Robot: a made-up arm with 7 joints.
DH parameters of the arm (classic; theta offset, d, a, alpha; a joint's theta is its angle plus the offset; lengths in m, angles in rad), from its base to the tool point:
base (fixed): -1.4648 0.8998 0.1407 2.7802
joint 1: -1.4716 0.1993 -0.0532 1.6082
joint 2: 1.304 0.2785 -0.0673 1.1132
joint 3: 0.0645 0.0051 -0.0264 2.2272
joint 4: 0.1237 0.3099 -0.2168 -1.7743
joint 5: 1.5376 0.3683 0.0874 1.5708
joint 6: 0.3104 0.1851 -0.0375 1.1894
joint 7: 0 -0.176 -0.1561 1.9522
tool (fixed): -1.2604 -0.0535 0 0
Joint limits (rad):
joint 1: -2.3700..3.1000
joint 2: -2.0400..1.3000
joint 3: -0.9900..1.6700
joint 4: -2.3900..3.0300
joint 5: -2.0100..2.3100
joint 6: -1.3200..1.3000
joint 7: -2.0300..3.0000
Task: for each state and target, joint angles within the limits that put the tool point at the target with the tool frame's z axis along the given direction. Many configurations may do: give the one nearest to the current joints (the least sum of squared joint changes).
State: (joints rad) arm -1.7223 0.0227 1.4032 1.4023 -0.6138 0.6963 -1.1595
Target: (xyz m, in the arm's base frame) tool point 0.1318 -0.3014 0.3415 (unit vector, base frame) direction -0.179 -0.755 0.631
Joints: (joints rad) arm -1.5840 0.0423 1.3922 1.1960 -1.0049 1.0604 -0.8624
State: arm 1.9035 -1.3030 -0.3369 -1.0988 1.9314 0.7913 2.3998
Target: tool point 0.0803 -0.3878 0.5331 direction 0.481 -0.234 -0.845
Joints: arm 1.2522 -0.8009 0.2397 -1.8610 1.7773 0.9995 1.8733
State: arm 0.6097 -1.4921 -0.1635 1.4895 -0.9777 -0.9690 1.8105
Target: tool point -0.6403 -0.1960 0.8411 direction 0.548 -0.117 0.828
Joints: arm -0.2305 -1.3239 0.0139 1.3251 -1.3652 -0.8225 1.9075
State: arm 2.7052 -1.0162 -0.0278 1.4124 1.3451 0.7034 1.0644
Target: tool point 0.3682 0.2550 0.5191 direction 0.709 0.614 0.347
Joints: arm 2.0314 -1.0199 -0.6630 0.8370 1.1699 1.1271 1.4370
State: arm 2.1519 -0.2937 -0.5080 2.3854 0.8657 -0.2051 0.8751
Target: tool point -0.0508 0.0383 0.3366 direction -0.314 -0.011 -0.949
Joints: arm 1.7288 -0.9343 -0.2997 2.7717 1.3891 0.5714 1.2612
